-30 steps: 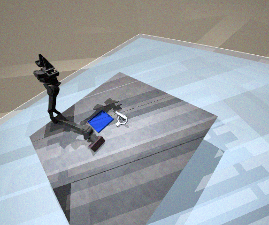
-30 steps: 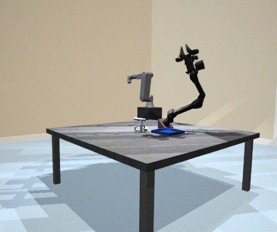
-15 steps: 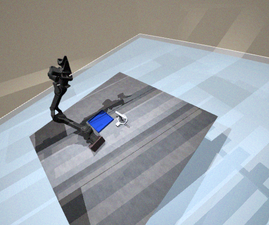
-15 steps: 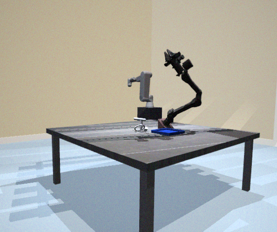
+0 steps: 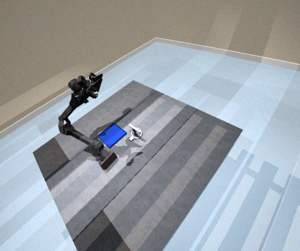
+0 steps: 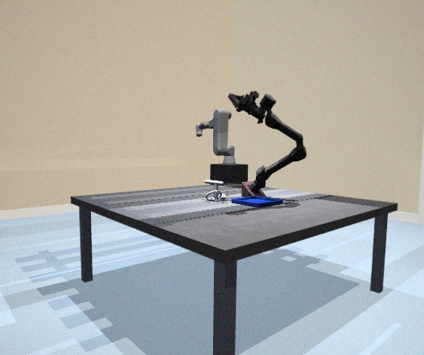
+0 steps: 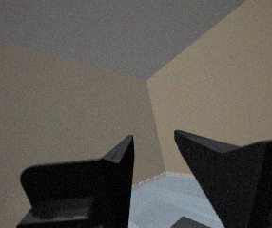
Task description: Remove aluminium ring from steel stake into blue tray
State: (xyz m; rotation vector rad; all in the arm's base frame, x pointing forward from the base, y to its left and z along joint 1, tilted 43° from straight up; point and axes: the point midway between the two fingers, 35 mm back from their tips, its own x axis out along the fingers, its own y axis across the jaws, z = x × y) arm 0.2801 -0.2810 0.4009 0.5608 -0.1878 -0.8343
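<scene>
The aluminium ring lies 530 mm below my gripper tip, 80 mm to the right of it and 10 mm ahead of it. From my gripper tip the other things lie so: blue tray 550 mm below, 110 mm to the left, 110 mm behind.
</scene>
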